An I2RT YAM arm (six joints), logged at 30 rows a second.
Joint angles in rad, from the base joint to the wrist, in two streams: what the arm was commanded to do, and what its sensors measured. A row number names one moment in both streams.
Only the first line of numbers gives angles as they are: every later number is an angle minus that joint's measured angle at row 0.
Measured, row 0:
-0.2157 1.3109 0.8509 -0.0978 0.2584 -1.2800
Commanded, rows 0 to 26:
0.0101 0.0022 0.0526 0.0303 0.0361 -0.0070
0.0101 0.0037 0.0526 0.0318 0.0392 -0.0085
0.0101 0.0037 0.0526 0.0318 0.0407 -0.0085
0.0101 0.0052 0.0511 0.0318 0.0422 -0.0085
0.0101 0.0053 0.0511 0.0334 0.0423 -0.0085
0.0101 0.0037 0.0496 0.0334 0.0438 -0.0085
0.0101 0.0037 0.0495 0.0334 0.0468 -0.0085
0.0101 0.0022 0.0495 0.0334 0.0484 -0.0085
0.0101 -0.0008 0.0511 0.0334 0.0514 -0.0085
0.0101 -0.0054 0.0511 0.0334 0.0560 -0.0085
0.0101 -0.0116 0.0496 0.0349 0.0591 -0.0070
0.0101 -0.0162 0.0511 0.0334 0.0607 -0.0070
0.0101 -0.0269 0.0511 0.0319 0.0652 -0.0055
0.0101 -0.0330 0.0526 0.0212 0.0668 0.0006
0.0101 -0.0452 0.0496 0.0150 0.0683 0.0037
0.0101 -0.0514 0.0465 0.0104 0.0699 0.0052
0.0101 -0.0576 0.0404 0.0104 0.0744 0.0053
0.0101 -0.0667 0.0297 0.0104 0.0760 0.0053
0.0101 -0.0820 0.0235 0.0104 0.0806 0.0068
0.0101 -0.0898 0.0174 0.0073 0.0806 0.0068
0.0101 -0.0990 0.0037 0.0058 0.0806 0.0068
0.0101 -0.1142 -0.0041 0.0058 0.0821 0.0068
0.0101 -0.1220 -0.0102 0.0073 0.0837 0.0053
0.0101 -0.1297 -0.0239 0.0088 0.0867 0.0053
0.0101 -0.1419 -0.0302 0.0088 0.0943 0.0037
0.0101 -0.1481 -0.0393 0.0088 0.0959 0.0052
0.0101 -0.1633 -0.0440 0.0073 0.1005 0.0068
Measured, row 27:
0.0007 -0.1228 -0.0229 0.0022 0.0527 -0.0008
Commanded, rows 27 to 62:
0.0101 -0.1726 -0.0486 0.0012 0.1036 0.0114
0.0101 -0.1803 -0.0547 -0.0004 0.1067 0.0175
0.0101 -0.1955 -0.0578 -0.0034 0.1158 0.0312
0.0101 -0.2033 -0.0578 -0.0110 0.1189 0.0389
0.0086 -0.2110 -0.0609 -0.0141 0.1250 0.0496
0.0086 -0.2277 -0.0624 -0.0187 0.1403 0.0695
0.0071 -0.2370 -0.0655 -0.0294 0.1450 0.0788
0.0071 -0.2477 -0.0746 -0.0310 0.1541 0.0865
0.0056 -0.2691 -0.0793 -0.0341 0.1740 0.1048
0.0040 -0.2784 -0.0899 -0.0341 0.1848 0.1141
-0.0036 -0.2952 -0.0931 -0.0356 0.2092 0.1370
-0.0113 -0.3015 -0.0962 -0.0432 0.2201 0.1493
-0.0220 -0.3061 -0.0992 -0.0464 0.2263 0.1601
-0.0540 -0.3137 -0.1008 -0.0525 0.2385 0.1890
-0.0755 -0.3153 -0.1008 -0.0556 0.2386 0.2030
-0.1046 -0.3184 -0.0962 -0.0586 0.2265 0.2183
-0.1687 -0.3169 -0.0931 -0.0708 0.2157 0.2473
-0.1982 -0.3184 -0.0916 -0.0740 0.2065 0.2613
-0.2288 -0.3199 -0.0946 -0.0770 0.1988 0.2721
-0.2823 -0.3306 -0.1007 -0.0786 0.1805 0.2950
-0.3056 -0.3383 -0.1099 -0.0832 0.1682 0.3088
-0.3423 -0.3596 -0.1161 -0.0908 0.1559 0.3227
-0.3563 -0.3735 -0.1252 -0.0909 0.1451 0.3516
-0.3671 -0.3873 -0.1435 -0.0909 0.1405 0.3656
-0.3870 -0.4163 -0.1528 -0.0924 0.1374 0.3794
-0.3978 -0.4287 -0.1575 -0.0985 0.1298 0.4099
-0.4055 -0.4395 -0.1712 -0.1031 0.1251 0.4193
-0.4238 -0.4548 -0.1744 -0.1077 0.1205 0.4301
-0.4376 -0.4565 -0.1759 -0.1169 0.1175 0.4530
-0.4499 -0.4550 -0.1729 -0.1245 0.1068 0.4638
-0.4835 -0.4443 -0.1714 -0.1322 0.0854 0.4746
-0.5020 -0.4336 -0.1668 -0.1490 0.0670 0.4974
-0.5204 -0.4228 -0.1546 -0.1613 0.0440 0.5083
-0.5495 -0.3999 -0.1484 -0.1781 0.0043 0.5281
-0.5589 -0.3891 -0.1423 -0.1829 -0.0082 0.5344
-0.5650 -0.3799 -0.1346 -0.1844 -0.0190 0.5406
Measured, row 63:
-0.5318 -0.4097 -0.1724 -0.1549 0.0573 0.4593
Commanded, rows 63 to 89:
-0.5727 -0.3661 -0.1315 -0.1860 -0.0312 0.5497
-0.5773 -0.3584 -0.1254 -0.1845 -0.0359 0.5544
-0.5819 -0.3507 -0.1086 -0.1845 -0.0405 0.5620
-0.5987 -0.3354 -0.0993 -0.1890 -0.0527 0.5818
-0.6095 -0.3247 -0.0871 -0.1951 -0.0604 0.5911
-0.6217 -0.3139 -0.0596 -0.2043 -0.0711 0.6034
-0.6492 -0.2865 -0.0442 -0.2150 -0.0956 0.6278
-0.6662 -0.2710 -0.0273 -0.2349 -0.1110 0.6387
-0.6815 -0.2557 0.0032 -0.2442 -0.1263 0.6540
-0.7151 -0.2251 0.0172 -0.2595 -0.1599 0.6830
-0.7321 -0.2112 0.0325 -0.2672 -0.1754 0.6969
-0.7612 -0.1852 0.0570 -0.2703 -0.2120 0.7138
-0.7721 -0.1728 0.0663 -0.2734 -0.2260 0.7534
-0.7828 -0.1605 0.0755 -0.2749 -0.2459 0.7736
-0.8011 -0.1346 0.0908 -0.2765 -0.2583 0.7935
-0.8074 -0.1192 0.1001 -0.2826 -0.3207 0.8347
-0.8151 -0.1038 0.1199 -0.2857 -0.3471 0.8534
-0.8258 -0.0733 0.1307 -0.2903 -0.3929 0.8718
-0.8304 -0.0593 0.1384 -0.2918 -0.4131 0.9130
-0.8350 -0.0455 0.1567 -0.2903 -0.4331 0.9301
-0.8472 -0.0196 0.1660 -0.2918 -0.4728 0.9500
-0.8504 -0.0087 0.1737 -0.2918 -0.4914 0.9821
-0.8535 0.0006 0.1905 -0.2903 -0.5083 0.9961
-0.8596 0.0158 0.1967 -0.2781 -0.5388 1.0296
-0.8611 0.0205 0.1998 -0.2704 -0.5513 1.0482
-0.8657 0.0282 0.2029 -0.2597 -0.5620 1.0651
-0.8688 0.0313 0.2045 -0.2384 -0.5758 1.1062
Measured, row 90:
-0.8545 0.0290 0.1495 -0.2915 -0.4634 0.9701
